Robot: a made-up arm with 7 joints. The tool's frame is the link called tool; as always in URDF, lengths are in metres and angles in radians. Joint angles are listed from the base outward. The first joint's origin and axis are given. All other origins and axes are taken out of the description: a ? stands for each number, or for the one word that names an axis. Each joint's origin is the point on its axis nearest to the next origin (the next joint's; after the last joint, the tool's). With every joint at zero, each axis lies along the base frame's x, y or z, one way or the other. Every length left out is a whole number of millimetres.
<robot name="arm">
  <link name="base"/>
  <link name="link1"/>
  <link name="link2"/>
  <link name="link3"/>
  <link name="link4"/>
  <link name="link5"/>
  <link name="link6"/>
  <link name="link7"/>
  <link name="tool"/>
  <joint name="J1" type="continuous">
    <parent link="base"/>
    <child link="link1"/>
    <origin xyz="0 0 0.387" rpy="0 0 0"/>
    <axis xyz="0 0 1"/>
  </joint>
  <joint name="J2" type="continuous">
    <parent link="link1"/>
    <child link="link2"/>
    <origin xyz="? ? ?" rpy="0 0 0"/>
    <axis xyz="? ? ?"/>
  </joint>
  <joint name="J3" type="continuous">
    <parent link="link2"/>
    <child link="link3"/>
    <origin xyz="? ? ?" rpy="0 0 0"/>
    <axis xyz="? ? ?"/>
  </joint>
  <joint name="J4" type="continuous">
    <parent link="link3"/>
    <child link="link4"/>
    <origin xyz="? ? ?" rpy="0 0 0"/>
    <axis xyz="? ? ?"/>
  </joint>
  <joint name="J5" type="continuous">
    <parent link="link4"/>
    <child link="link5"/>
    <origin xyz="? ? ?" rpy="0 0 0"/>
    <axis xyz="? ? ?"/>
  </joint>
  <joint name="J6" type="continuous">
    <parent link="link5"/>
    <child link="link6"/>
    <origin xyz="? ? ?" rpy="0 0 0"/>
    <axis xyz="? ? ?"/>
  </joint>
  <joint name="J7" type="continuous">
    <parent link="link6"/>
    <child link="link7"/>
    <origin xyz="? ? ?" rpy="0 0 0"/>
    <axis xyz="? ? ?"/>
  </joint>
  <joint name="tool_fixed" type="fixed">
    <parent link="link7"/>
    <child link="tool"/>
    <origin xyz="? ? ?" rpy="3.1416 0 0"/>
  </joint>
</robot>
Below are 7 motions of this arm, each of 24 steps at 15 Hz.
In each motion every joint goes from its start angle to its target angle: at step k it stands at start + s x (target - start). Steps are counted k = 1, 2, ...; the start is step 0. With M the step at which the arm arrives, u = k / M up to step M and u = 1 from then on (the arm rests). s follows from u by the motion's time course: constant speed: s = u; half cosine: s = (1 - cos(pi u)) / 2; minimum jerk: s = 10 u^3 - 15 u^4 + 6 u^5.
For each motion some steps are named. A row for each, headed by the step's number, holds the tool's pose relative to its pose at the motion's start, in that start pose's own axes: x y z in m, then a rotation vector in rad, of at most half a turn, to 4 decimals.
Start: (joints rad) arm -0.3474 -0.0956 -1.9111 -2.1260 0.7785 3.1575 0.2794
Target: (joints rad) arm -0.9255 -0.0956 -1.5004 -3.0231 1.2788 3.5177 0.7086
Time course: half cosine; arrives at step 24
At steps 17, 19, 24:
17: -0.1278 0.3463 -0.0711 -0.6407 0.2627 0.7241
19: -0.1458 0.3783 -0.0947 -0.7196 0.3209 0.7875
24: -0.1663 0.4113 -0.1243 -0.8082 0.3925 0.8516

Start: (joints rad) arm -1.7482 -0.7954 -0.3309 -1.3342 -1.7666 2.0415 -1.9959
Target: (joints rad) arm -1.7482 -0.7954 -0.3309 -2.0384 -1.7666 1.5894 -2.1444
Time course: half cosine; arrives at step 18
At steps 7, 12, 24:
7: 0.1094 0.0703 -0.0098 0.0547 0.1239 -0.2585
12: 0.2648 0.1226 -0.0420 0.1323 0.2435 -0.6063
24: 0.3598 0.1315 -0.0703 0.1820 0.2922 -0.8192

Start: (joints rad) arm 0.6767 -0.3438 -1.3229 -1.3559 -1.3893 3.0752 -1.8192
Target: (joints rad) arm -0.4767 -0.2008 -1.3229 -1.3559 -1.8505 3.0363 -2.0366
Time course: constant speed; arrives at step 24
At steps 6, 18, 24:
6: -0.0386 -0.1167 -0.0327 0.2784 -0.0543 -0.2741
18: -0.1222 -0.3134 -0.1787 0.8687 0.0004 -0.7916
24: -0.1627 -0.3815 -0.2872 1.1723 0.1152 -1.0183

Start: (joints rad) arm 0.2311 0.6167 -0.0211 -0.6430 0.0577 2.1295 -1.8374
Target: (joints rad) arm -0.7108 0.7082 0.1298 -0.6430 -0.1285 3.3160 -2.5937
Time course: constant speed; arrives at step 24
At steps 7, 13, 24:
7: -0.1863 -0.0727 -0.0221 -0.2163 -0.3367 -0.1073
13: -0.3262 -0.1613 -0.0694 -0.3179 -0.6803 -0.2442
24: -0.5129 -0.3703 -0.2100 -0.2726 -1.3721 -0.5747

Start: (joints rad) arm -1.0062 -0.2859 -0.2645 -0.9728 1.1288 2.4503 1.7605
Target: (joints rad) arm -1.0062 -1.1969 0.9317 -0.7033 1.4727 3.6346 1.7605
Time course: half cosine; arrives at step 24
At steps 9, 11, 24:
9: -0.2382 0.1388 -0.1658 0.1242 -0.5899 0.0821
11: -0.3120 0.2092 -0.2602 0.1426 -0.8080 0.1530
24: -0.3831 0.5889 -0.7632 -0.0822 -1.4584 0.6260

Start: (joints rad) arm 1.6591 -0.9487 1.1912 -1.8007 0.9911 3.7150 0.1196
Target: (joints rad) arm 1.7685 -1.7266 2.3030 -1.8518 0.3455 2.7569 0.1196
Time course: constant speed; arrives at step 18
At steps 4, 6, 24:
4: -0.1415 -0.1207 -0.1262 0.2740 -0.3839 -0.2460
6: -0.2167 -0.1577 -0.2053 0.3914 -0.5645 -0.4030
24: -0.5996 0.0327 -0.7345 0.7245 -1.3734 -1.7439

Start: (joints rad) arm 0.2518 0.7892 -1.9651 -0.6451 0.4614 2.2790 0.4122
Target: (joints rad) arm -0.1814 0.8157 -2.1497 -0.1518 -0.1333 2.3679 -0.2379
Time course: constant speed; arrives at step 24
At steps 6, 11, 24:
6: -0.0011 -0.0104 -0.0039 -0.1731 0.1519 -0.3310
11: -0.0114 -0.0236 -0.0027 -0.3359 0.2516 -0.6144
24: -0.0773 -0.0639 0.0273 -0.8216 0.4007 -1.3658

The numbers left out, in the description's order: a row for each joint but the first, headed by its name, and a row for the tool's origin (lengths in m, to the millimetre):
J2: xyz 0 0 0, axis 0 1 0
J3: xyz 0 0 0.395, axis 0 0 1
J4: xyz 0.095 0 0, axis 0 -1 0
J5: xyz -0.108 0 0.502, axis 0 0 1
J6: xyz 0 0 0, axis 0 -1 0
J7: xyz 0.06 0 0, axis 0 0 -1
tool: xyz 0 0 0

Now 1 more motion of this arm.
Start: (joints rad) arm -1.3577 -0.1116 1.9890 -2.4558 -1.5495 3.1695 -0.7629
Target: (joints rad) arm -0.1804 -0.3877 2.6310 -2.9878 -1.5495 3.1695 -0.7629
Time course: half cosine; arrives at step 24
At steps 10, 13, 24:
10: 0.3298 0.0136 -0.0472 -0.0352 0.3309 -0.6206
13: 0.4566 -0.0632 -0.0964 -0.0277 0.4465 -0.9710
24: 0.5386 -0.3194 -0.1789 0.0326 0.5110 -1.7908

